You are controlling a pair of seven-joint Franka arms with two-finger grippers.
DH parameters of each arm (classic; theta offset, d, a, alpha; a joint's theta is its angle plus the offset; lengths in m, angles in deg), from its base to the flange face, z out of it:
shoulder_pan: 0 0.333 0 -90
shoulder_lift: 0 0 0 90
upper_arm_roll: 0 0.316 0.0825 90
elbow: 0 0 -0.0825 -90
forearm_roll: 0 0.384 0 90
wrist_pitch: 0 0 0.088 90
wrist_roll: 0 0.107 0 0
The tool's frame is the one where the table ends.
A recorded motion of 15 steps. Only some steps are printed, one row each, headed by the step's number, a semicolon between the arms.
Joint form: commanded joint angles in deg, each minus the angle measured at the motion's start. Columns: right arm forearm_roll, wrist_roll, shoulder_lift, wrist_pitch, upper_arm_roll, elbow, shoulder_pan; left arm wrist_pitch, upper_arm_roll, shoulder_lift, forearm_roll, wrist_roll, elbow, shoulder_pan.
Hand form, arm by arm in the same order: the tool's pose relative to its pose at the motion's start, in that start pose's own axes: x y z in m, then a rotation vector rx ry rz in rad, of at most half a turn. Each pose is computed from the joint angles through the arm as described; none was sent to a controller.
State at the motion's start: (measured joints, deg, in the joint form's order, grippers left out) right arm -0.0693 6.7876 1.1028 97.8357 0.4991 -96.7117 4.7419; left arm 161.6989 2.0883 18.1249 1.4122 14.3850 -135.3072 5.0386
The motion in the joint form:
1: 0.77 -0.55 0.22 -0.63 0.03 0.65 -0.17; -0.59 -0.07 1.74 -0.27 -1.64 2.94 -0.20
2: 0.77 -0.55 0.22 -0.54 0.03 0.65 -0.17; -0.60 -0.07 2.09 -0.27 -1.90 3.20 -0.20
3: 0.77 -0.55 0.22 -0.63 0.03 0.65 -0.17; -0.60 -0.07 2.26 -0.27 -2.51 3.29 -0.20
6: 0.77 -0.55 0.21 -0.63 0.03 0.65 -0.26; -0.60 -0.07 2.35 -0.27 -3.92 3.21 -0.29
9: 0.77 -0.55 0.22 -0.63 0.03 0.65 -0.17; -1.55 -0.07 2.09 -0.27 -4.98 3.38 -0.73
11: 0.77 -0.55 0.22 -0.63 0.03 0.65 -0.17; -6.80 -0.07 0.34 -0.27 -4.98 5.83 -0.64
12: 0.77 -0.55 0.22 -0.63 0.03 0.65 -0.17; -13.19 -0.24 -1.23 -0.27 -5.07 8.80 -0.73
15: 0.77 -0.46 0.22 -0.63 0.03 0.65 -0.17; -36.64 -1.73 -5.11 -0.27 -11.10 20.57 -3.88
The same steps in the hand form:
1: 0.0006 0.0001 -0.0023 0.0129 -0.0050 -0.0054; 0.0156 -0.0019 0.0014 0.0014 0.0107 -0.0282
2: 0.0008 0.0000 -0.0024 0.0131 -0.0034 -0.0054; 0.0164 -0.0021 0.0032 0.0011 0.0090 -0.0326
3: 0.0006 0.0001 -0.0023 0.0129 -0.0050 -0.0054; 0.0165 -0.0021 0.0043 0.0008 0.0076 -0.0432
6: 0.0007 0.0009 -0.0024 0.0129 -0.0048 -0.0039; 0.0158 -0.0010 0.0055 -0.0002 0.0048 -0.0662
9: 0.0006 0.0001 -0.0023 0.0129 -0.0050 -0.0054; 0.0173 0.0028 0.0037 -0.0031 -0.0037 -0.0772
11: 0.0006 0.0001 -0.0023 0.0129 -0.0050 -0.0054; 0.0310 -0.0023 -0.0174 -0.0062 -0.0218 -0.0798
12: 0.0006 0.0001 -0.0023 0.0129 -0.0050 -0.0054; 0.0451 -0.0041 -0.0398 -0.0135 -0.0532 -0.0782
15: 0.0006 0.0001 -0.0023 0.0129 -0.0050 -0.0039; 0.0914 0.0299 -0.1243 -0.0384 -0.1857 -0.1070

